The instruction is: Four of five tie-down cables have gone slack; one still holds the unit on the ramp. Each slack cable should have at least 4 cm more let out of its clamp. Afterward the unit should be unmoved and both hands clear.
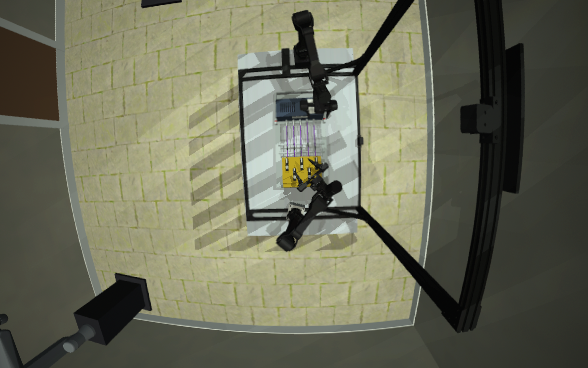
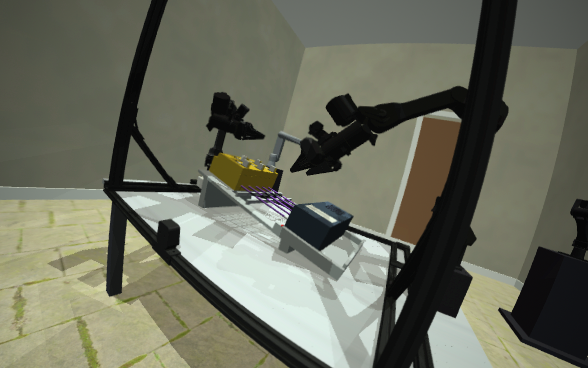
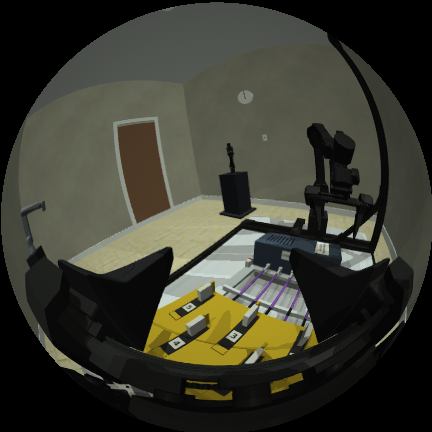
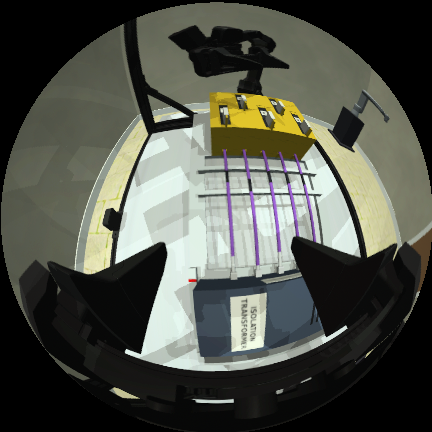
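The dark blue unit (image 1: 287, 107) (image 2: 312, 227) (image 3: 270, 250) (image 4: 212, 310), labelled ISOLATION TRANSFORMER, sits on the lower part of the sloping ramp (image 2: 310, 254). Purple cables (image 2: 277, 200) (image 4: 255, 225) run from it to the yellow clamp block (image 1: 287, 183) (image 2: 227, 172) (image 3: 275, 325) (image 4: 250, 142); each has a black band near the crossbars. Pale levers (image 3: 205, 291) stand on numbered clamps; 3, 4 and 5 are readable. My left gripper (image 1: 301, 166) (image 2: 260, 135) (image 3: 233, 254) is open above the block. My right gripper (image 1: 316, 107) (image 2: 300, 172) (image 4: 231, 246) is open above the unit, touching no cable.
Two crossbars (image 4: 210, 195) span the ramp under the cables. A red mark (image 4: 192, 280) is beside the unit's corner. A black frame (image 1: 243, 150) (image 2: 215, 300) surrounds the table, with a small black box (image 2: 168, 234) on one rail. Frame posts rise at the table's sides.
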